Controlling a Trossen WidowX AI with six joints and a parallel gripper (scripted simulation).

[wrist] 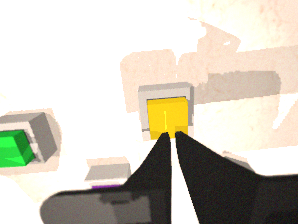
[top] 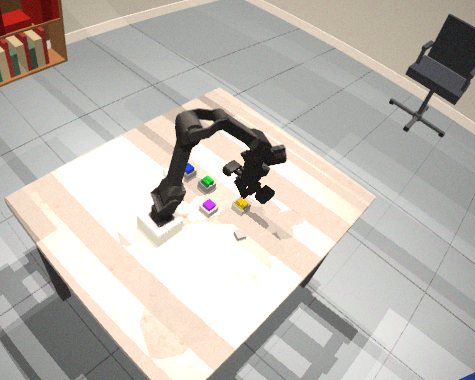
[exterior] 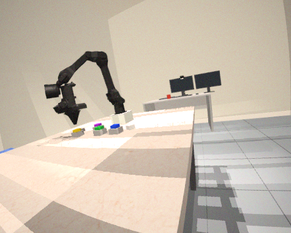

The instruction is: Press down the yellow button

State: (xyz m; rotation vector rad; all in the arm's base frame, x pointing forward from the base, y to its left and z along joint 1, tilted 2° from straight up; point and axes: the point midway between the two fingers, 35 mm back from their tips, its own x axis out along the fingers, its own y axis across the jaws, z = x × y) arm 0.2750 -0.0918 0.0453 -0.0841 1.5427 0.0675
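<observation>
Now: the yellow button 30 mm below my gripper tip. Also, from my gripper tip: small grey block: 80 mm behind, 90 mm to the right, 50 mm below; then purple button: 100 mm behind, 60 mm to the left, 30 mm below; then green button: 30 mm behind, 150 mm to the left, 30 mm below.
</observation>
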